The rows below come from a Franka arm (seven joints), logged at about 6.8 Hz.
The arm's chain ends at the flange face. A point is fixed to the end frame.
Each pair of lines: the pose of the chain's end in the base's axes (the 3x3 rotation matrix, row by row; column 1 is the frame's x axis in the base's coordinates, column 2 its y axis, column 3 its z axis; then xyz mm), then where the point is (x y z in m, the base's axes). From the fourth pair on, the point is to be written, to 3 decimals.
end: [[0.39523 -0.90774 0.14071], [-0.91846 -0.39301 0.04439], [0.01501 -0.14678 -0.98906]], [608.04 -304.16 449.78]
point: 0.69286 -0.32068 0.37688
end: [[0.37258 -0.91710 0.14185], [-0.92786 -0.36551 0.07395], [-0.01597 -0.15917 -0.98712]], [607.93 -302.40 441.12]
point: 0.69232 -0.31855 0.36765
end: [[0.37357 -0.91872 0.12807], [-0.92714 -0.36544 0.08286], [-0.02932 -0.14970 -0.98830]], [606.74 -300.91 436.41]
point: 0.69013 -0.31629 0.36164
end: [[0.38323 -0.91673 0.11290], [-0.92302 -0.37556 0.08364], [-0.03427 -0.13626 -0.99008]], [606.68 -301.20 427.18]
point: 0.689 -0.316 0.351
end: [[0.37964 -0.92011 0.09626], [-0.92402 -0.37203 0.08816], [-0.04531 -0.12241 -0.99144]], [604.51 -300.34 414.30]
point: 0.686 -0.315 0.337
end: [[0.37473 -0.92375 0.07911], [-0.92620 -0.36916 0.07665], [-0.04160 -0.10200 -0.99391]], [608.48 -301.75 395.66]
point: 0.688 -0.317 0.317
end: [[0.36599 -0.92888 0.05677], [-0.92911 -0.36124 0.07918], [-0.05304 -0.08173 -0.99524]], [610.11 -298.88 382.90]
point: 0.688 -0.315 0.302
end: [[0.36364 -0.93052 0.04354], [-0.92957 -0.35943 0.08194], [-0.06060 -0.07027 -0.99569]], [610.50 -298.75 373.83]
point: 0.687 -0.315 0.292
